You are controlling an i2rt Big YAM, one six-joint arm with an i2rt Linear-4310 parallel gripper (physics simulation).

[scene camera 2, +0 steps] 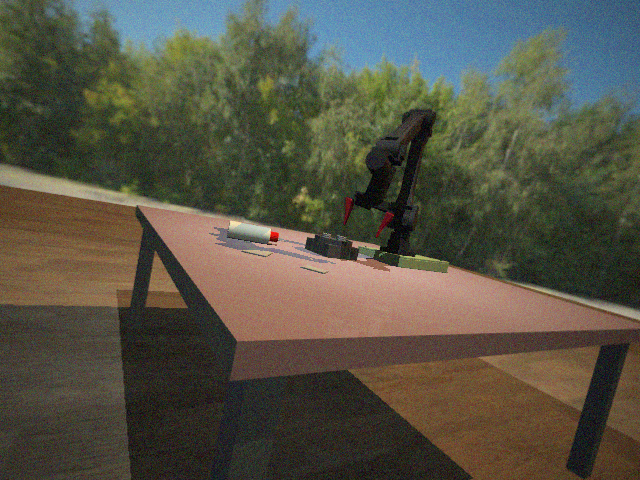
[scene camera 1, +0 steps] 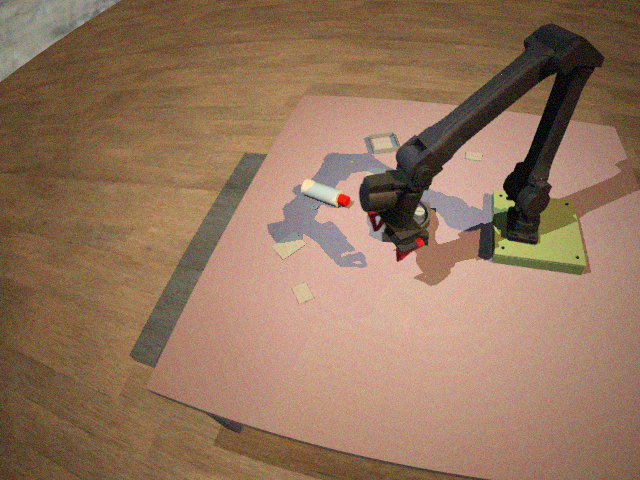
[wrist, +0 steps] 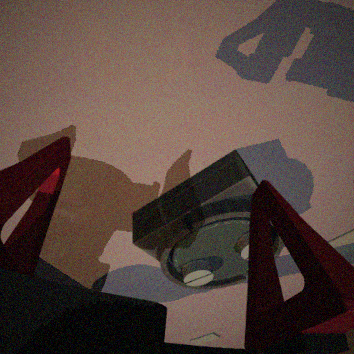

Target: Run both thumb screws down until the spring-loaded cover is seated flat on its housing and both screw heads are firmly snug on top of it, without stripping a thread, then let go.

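Places are measured from the arm's base along level axes (x ahead, y left, z up), in metres.
Pixels of known places: gripper, between the fingertips: (scene camera 2: 359, 231) (scene camera 1: 387, 245) (wrist: 166, 167); arm's base, origin of its link: (scene camera 2: 397, 253) (scene camera 1: 521, 226).
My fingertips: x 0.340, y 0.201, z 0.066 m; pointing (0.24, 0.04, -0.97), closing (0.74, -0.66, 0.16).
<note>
Ahead of a thing's pixels: the offset from my fingertips to its top centre. "spot": to the spot under its first point. Level surfaces: height alone.
The dark housing {dx -0.018, dy -0.157, dz -0.044 m} (scene camera 2: 330, 249) (wrist: 187, 200) stands on the table, partly hidden by the arm in scene camera 1. Its round greenish cover {dx -0.018, dy -0.157, dz -0.046 m} (wrist: 220, 242) lies inside a raised ring. One pale slotted screw head {spot: dx -0.048, dy -0.161, dz -0.035 m} (wrist: 199, 277) shows whole in the wrist view; the other screw head {spot: dx +0.005, dy -0.148, dz -0.034 m} (wrist: 245, 251) is partly hidden behind the right finger. A pale screw head {spot: dx -0.050, dy -0.160, dz -0.035 m} (scene camera 1: 419, 211) also shows beside the arm. Whether the cover is flat and the heads touch it, I cannot tell. My gripper (scene camera 1: 387, 241) (scene camera 2: 361, 229) (wrist: 166, 167) is wide open and empty, its red fingertips above the table, near the housing.
A white cylinder with a red end {dx +0.237, dy -0.207, dz -0.050 m} (scene camera 1: 321, 193) (scene camera 2: 249, 232) lies beyond the housing from the arm base (scene camera 1: 558, 248) (scene camera 2: 418, 262). A shallow square tray {dx +0.131, dy -0.508, dz -0.080 m} (scene camera 1: 395, 138) and several flat pale tiles lie on the pink table {dz -0.100 m} (scene camera 1: 361, 361) (scene camera 2: 361, 304).
</note>
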